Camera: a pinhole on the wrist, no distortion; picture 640 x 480 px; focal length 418.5 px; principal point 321.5 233.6 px. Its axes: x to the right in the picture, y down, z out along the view. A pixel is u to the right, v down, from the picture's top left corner.
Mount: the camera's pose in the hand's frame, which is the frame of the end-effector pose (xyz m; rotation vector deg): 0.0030 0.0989 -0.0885 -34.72 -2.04 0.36
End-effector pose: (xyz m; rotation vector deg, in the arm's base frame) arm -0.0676 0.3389 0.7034 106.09 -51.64 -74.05
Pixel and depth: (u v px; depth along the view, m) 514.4 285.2 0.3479
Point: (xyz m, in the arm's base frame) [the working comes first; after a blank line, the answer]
In the camera's frame: 0.1604 0.0429 0.3479

-0.2478 0.0118 0.8682
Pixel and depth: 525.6 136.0 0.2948
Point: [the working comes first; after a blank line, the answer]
In the camera's frame: 0.1438 -0.0688 0.2948

-0.2520 0.0848 0.7671
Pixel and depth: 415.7 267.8 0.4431
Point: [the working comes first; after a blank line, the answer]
In the camera's frame: 0.0997 0.0362 0.4431

-0.3481 0.0290 0.9175
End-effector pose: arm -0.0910 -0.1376 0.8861 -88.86 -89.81 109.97
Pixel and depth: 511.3 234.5 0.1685
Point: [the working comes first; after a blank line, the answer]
In the camera's frame: 0.0764 0.0004 0.1685

-0.0813 -0.1963 0.6784
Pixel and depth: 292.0 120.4 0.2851
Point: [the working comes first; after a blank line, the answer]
In the camera's frame: -0.0201 -0.0771 0.2851

-0.1485 -0.3473 0.7182
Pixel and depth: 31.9 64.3 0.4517
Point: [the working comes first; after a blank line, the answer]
In the camera's frame: -0.3126 -0.1827 0.4517

-0.1727 -0.6681 0.8632
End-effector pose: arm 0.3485 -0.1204 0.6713 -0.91 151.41 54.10
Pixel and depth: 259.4 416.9 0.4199
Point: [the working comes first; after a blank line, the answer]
In the camera's frame: -0.0623 0.1839 0.4199

0.4044 0.3454 0.8857
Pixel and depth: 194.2 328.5 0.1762
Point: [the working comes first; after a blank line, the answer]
In the camera's frame: -0.0536 0.0400 0.1762

0.3837 0.0738 0.8080
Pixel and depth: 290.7 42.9 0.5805
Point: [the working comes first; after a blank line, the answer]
In the camera's frame: -0.0427 -0.2645 0.5805

0.5455 0.3704 0.4310
